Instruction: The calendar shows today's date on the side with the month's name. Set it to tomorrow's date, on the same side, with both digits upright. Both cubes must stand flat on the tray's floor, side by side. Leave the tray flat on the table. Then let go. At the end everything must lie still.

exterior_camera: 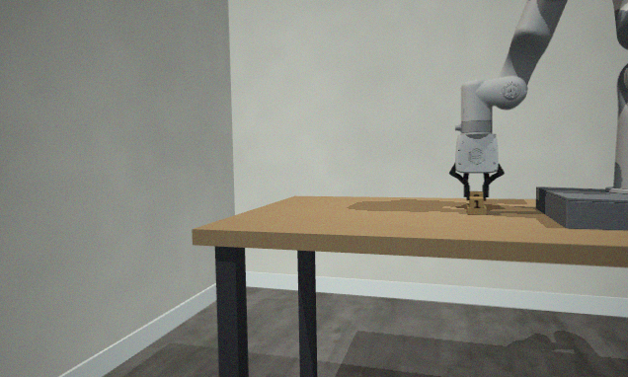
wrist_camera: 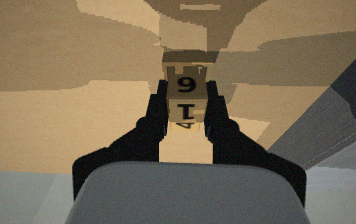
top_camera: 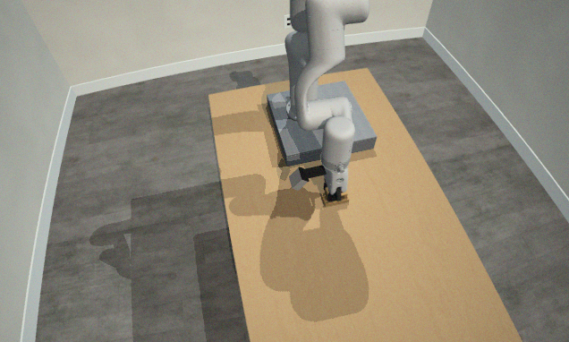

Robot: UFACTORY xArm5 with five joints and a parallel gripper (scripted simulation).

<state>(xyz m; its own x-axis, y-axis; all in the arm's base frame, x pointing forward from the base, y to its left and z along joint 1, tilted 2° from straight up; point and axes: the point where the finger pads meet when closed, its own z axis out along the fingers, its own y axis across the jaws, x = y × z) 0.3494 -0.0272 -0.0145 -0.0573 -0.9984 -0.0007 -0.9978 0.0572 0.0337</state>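
Right now my hand is 10 mm above the wooden cube. From my hand the other things lie so: wooden tray (20 mm to the left, 40 mm below).
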